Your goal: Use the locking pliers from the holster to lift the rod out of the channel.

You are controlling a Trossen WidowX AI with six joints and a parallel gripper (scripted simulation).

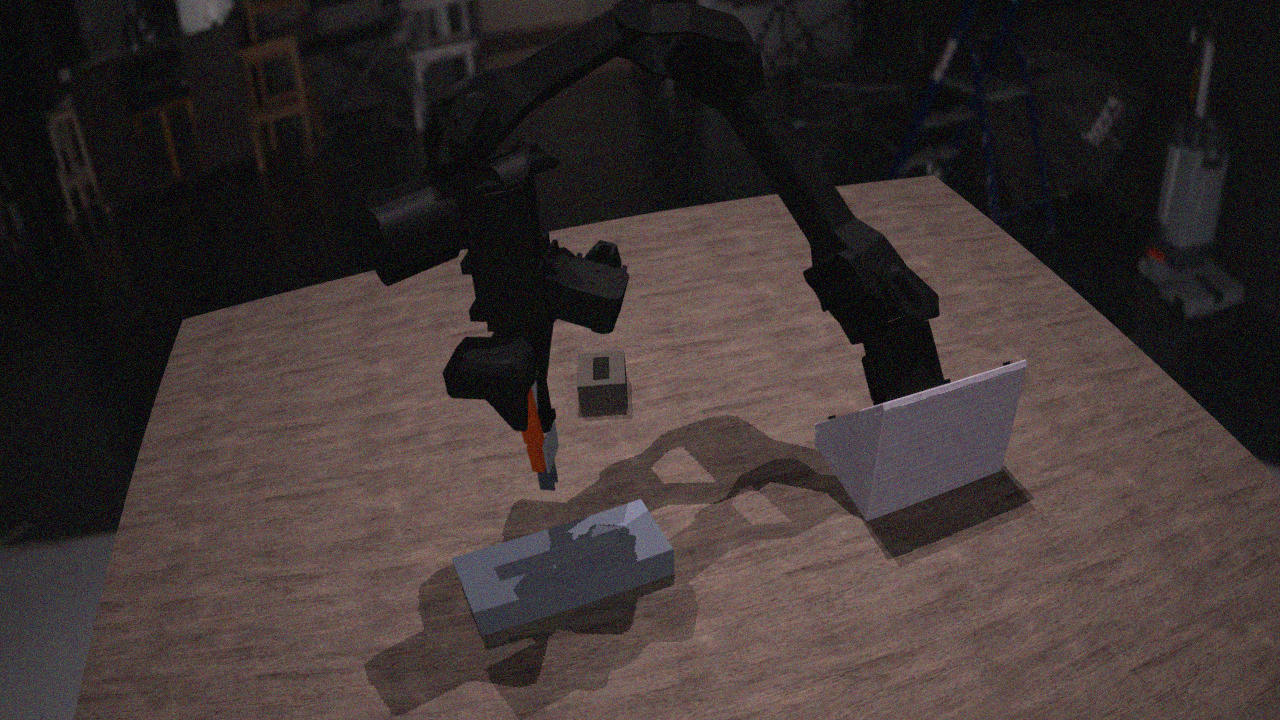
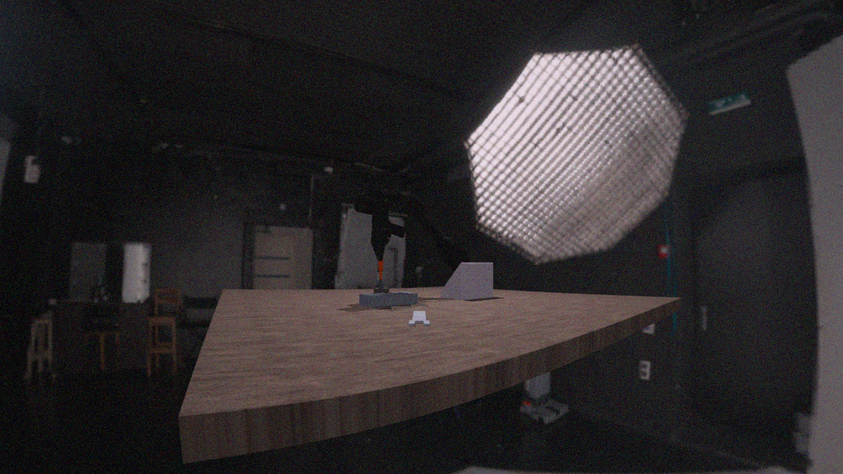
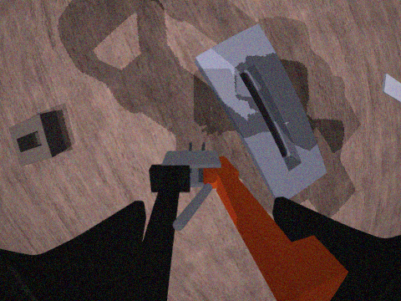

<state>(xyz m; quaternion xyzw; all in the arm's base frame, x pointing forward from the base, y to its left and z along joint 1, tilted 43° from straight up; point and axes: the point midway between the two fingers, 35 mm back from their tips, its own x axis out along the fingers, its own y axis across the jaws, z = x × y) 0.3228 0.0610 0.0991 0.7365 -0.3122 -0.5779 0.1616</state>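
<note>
Right now my gripper tip is 80 mm to the right of the grey block and 120 mm above it. From my gripper tip the other things lie so: dark rod 10 mm behind, 80 mm to the left, 130 mm below; orange handle 20 mm to the left; small grey holster 70 mm behind, 180 mm to the right, 130 mm below.
</note>
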